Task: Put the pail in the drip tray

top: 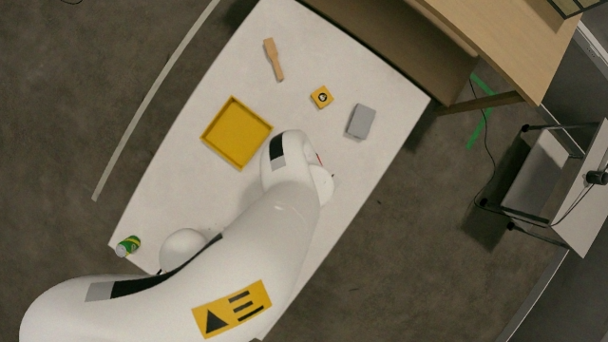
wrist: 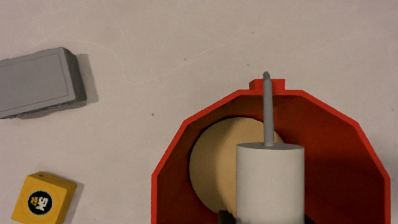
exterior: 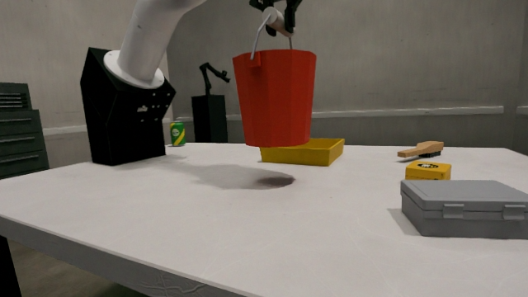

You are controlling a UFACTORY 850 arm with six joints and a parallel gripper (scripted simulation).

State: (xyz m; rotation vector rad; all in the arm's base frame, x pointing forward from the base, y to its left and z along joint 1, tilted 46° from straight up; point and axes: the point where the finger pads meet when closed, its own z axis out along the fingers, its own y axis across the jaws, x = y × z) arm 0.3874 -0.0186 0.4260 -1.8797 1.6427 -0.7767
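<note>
Right now my hand is 10 cm above the red pail and 1 cm past it. The rest, counted from my hand: yellow drip tray: 32 cm below, 26 cm to the left, 7 cm behind; then pail handle: 3 cm below, 1 cm behind; then grey case: 31 cm below, 31 cm ahead, 7 cm to the right.
</note>
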